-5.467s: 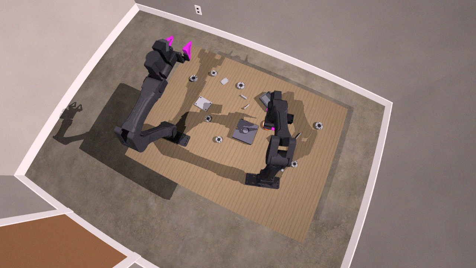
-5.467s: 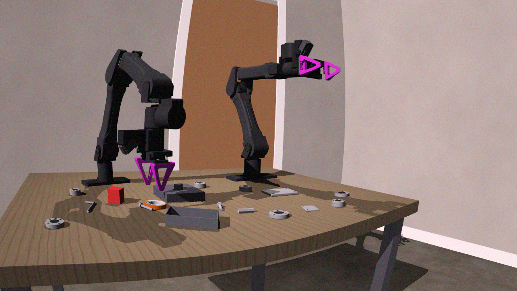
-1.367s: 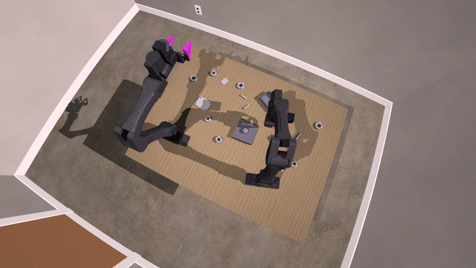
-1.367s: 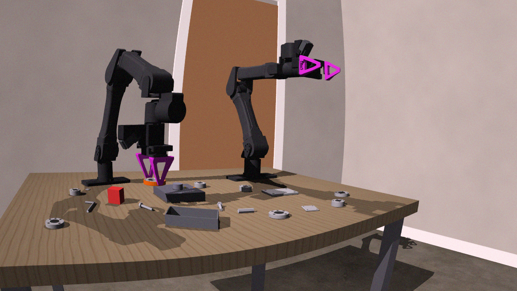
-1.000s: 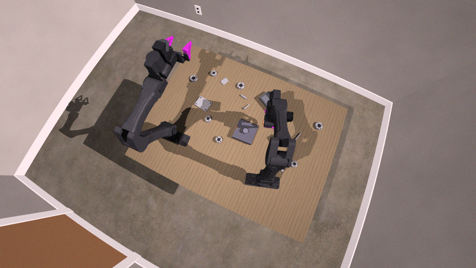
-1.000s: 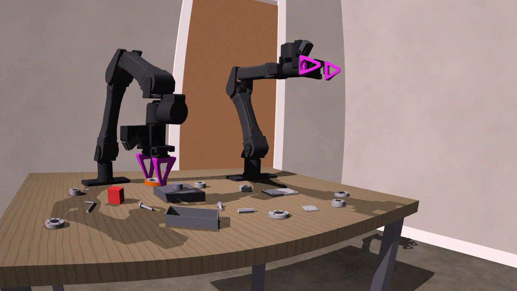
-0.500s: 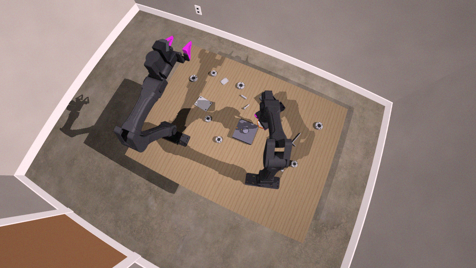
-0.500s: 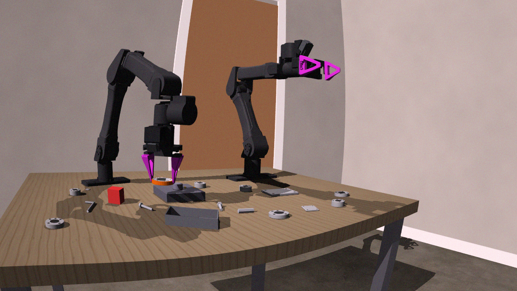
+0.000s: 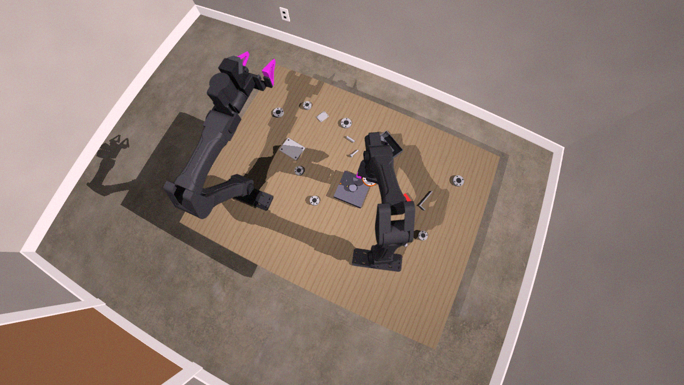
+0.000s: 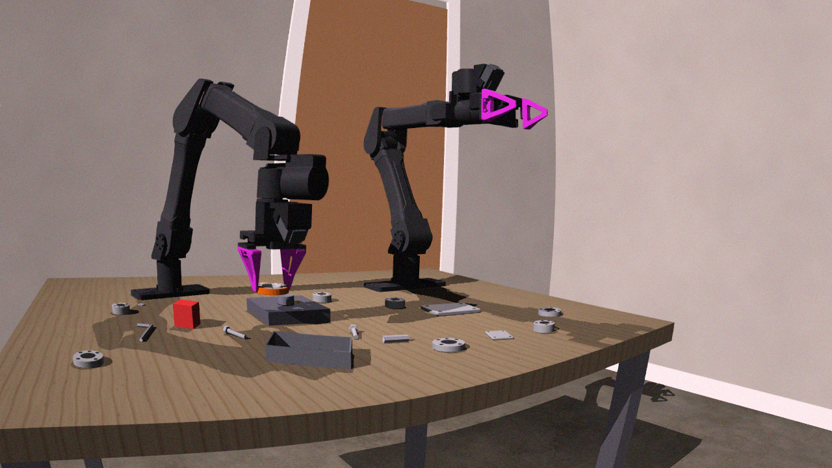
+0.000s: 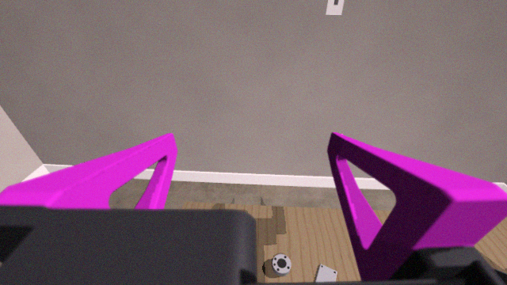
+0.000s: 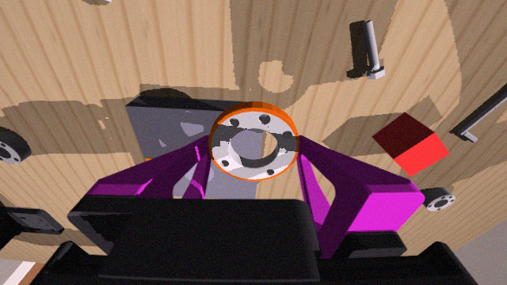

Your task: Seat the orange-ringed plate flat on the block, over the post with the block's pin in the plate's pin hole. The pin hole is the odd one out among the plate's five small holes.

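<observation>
The grey block lies 60 mm behind my right hand, 80 mm to the left of it and 50 mm below it. Also, from my right hand: red cube (10 mm behind, 170 mm to the right, 50 mm below); orange-ringed plate (right at my right hand); grey box (190 mm ahead, 10 mm to the right, 60 mm below).
</observation>
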